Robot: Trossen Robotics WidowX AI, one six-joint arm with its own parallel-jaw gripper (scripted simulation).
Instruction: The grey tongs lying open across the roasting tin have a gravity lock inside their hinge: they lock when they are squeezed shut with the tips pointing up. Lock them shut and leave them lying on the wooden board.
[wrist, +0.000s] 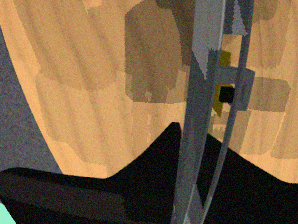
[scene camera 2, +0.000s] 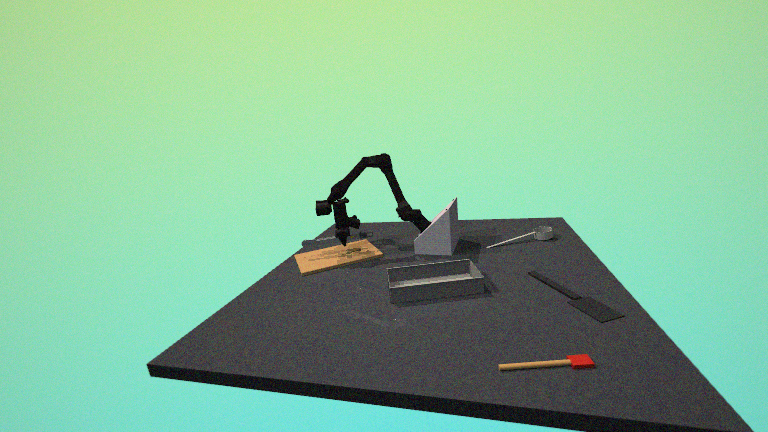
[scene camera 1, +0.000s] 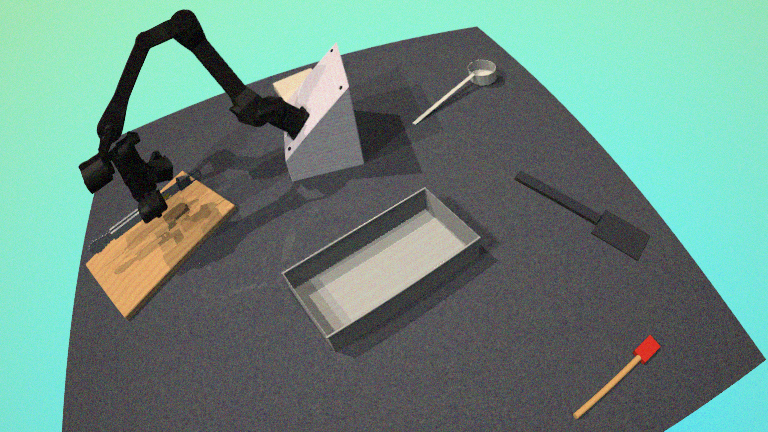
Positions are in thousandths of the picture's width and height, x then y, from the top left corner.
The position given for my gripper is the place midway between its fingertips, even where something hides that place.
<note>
In view: my gripper (scene camera 1: 209, 499), a black spatula (scene camera 1: 801, 536), a wooden board (scene camera 1: 170, 624) and a roasting tin (scene camera 1: 476, 642).
The black spatula also shows in scene camera 2 (scene camera 2: 782, 723). My gripper also shows in the wrist view (wrist: 609, 583). The wooden board shows as well in the wrist view (wrist: 344, 395) and in scene camera 2 (scene camera 2: 412, 605). The wrist view does not show the black spatula: it is out of frame.
</note>
